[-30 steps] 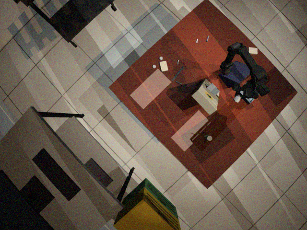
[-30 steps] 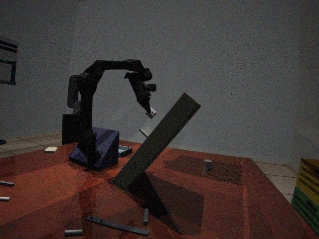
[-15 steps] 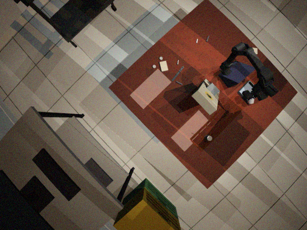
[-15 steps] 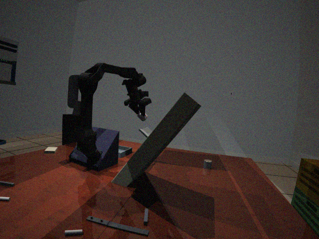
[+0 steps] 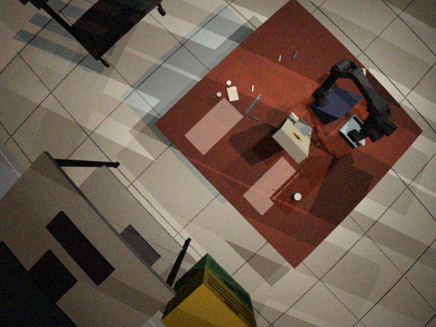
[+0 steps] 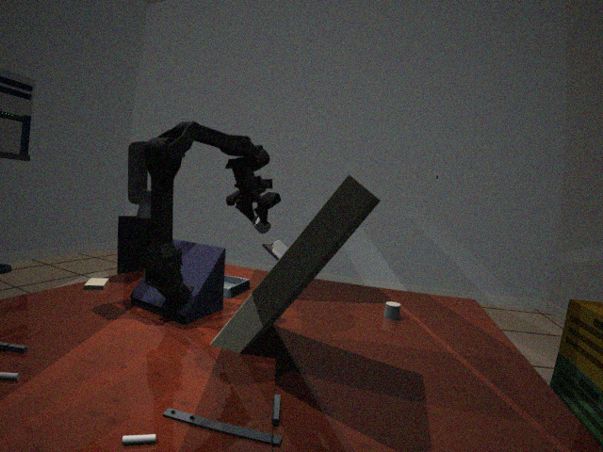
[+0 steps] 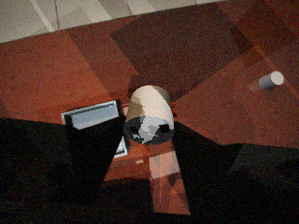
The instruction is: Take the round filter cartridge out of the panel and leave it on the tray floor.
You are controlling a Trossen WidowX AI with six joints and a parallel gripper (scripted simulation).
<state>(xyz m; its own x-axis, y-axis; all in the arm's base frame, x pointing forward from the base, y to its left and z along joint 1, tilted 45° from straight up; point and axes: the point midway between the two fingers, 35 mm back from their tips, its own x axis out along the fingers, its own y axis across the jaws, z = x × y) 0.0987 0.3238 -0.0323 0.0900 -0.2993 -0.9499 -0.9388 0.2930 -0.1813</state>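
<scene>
My gripper tip is now 14 cm past the grey-blue tray, 1 cm to the right of it and 23 cm above it. The rest, counted from my gripper tip: round white filter cartridge: right at my gripper tip.
</scene>
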